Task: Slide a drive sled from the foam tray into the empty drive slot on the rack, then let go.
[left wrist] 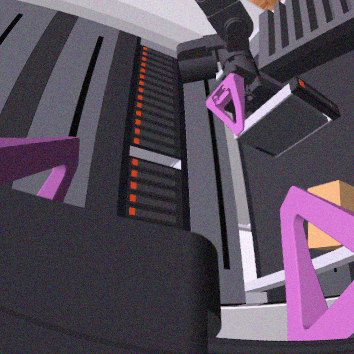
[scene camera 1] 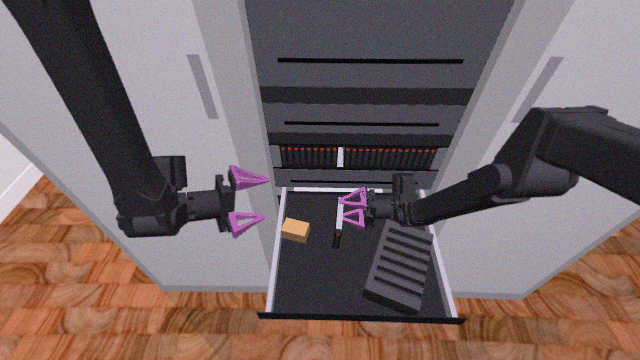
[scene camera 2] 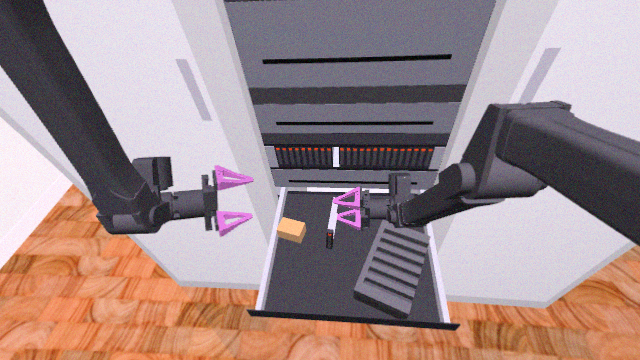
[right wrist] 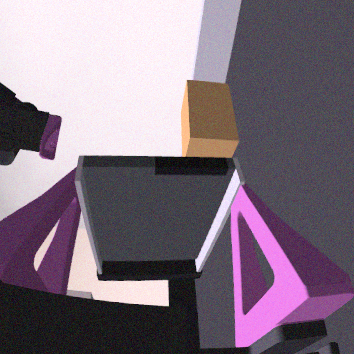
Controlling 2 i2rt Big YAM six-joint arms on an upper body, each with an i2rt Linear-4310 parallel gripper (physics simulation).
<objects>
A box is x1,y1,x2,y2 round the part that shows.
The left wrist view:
my left gripper: [0,136,353,353]
my right gripper: [205,55,281,135]
grey foam tray: [258,0,353,82], touched by my right gripper
</objects>
